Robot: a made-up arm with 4 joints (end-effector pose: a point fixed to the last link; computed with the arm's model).
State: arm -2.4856 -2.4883 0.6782 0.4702
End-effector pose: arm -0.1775 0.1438 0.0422 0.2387 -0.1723 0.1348 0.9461
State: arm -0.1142 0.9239 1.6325 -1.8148
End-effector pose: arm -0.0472 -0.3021 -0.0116 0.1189 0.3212 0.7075 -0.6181
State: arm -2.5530 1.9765 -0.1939 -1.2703
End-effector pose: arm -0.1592 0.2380 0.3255 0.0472 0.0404 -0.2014 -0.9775
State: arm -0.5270 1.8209 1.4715 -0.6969
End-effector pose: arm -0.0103 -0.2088 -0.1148 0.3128 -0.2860 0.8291 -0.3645
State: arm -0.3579 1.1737 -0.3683 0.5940
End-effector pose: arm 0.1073 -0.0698 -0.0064 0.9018 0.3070 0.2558 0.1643
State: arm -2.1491 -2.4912 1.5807 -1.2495
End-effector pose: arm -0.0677 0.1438 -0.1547 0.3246 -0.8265 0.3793 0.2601
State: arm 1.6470 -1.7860 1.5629 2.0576
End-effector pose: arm 0.0166 0.0778 0.2532 0.2358 -0.1142 0.9649 -0.0147
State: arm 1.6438 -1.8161 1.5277 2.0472
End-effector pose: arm 0.0130 0.0775 0.2536 0.2320 -0.1325 0.9633 -0.0271
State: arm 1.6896 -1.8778 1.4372 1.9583
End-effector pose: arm -0.0015 0.0790 0.2497 0.1899 -0.1740 0.9618 -0.0926
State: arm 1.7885 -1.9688 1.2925 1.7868
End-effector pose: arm -0.0262 0.0798 0.2448 0.1084 -0.2224 0.9441 -0.2179
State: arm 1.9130 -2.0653 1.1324 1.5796
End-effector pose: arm -0.0535 0.0805 0.2444 0.0157 -0.2461 0.8966 -0.3678
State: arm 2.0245 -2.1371 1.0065 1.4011
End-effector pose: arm -0.0752 0.0841 0.2470 0.0557 0.2383 -0.8368 0.4899
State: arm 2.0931 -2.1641 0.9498 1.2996
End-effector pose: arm -0.0867 0.0890 0.2481 0.0944 0.2193 -0.7988 0.5521
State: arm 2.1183 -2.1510 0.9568 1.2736
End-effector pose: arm -0.0887 0.0922 0.2467 0.1092 0.2049 -0.7937 0.5623
